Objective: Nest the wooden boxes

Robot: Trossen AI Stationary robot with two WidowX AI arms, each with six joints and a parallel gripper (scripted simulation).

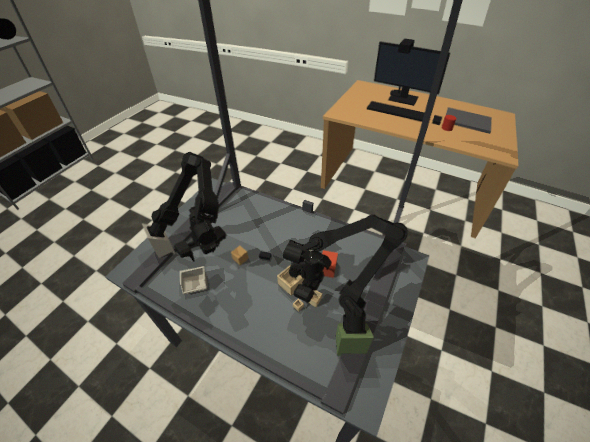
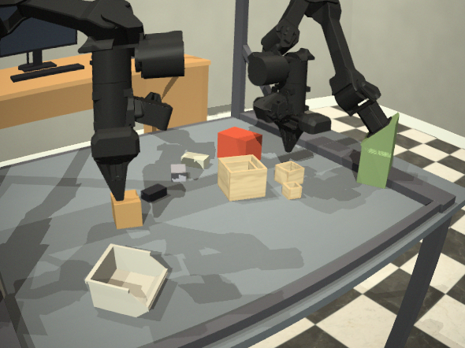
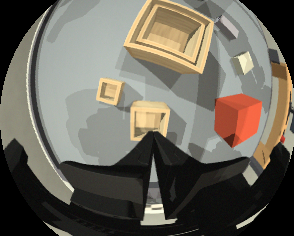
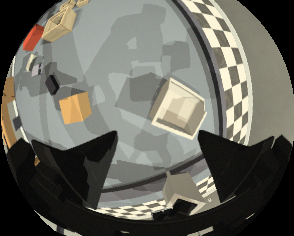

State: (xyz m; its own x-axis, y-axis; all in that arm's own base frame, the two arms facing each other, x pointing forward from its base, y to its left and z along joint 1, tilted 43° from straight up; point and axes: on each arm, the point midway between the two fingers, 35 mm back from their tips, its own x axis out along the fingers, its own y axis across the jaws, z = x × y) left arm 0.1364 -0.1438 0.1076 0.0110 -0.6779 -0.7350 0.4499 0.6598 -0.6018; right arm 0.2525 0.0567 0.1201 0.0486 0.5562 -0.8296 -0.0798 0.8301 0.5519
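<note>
Now: right hand 14 cm above the orange cube, 13 cm past it and 6 cm to the right of it. From my right hand the other things lie so: white bin: 14 cm below, 7 cm ahead, 3 cm to the right; then black block: 19 cm behind, 16 cm below, 15 cm to the left; then grey piece: 24 cm to the left, 24 cm behind, 16 cm below.
</note>
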